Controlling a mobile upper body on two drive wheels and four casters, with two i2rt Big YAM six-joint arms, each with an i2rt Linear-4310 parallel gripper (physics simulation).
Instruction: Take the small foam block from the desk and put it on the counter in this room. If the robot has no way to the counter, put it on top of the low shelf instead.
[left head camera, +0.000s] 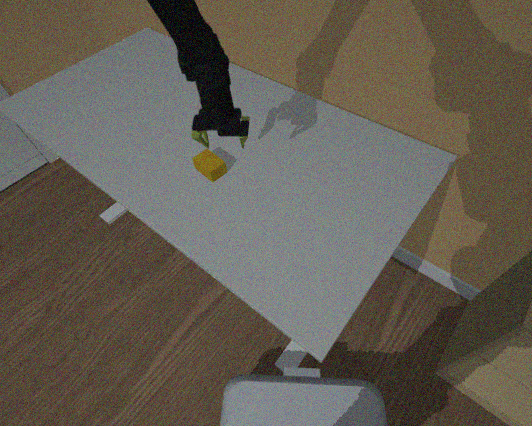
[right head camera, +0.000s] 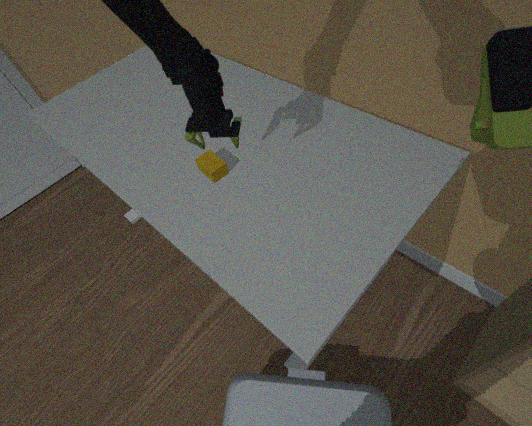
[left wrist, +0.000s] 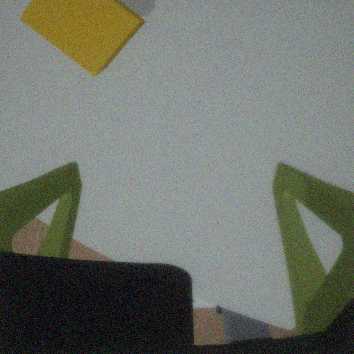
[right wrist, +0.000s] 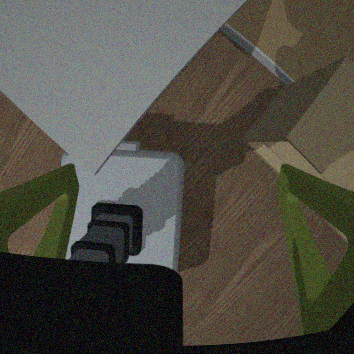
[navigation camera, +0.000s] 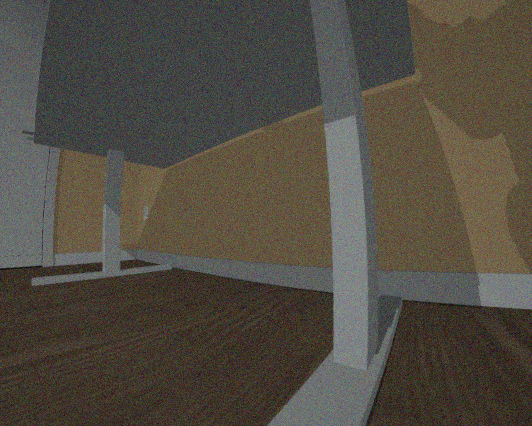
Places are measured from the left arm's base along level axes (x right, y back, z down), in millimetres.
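Pixels of known places: left gripper, fingertip midpoint: (left head camera: 225, 146) (right head camera: 221, 147) (left wrist: 176, 173); right gripper, fingertip midpoint: (right wrist: 177, 174).
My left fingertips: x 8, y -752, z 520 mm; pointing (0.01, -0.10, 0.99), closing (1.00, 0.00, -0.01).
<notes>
Behind a point stands the place of what it marks.
The yellow foam block (left head camera: 210, 165) @[x -64, y -805, z 644 mm] (right head camera: 212, 165) @[x -62, y -808, z 645 mm] (left wrist: 82, 32) @[x -68, y -813, z 645 mm] lies on the white desk (left head camera: 300, 210) @[x 209, y -670, z 690 mm] (right head camera: 300, 210) @[x 215, y -670, z 690 mm] (left wrist: 200, 110) @[x 33, y -728, z 690 mm] (right wrist: 100, 60) @[x 248, y -555, z 690 mm]. My left gripper (left head camera: 225, 146) @[x 8, y -752, z 520 mm] (right head camera: 220, 147) @[x 8, y -752, z 520 mm] (left wrist: 176, 173) @[x 8, y -752, z 520 mm] is open and empty above the desk, close beside the block. In the left wrist view the block lies beyond the fingertips, toward the upper left, partly cut off by the frame. My right gripper (right wrist: 177, 174) @[x 446, y -343, z 132 mm] is open and empty, away from the block near a desk corner; part of it shows at the right edge of the right head camera view. I cannot identify the counter or low shelf.
A tan, box-like piece (left head camera: 495, 320) @[x 812, y -476, z 989 mm] (right wrist: 320, 115) @[x 872, y -480, z 800 mm] stands at the right. A tall white panel (navigation camera: 20, 200) @[x -1451, y -1452, z 954 mm] stands at the left of the navigation view. Under the desk are white legs (navigation camera: 350, 225) @[x 342, y -627, z 1180 mm] (navigation camera: 112, 240) @[x -623, y -1381, z 1218 mm] with floor bars. My light grey base (left head camera: 280, 400) @[x 154, y -247, z 1150 mm] is near the desk corner.
</notes>
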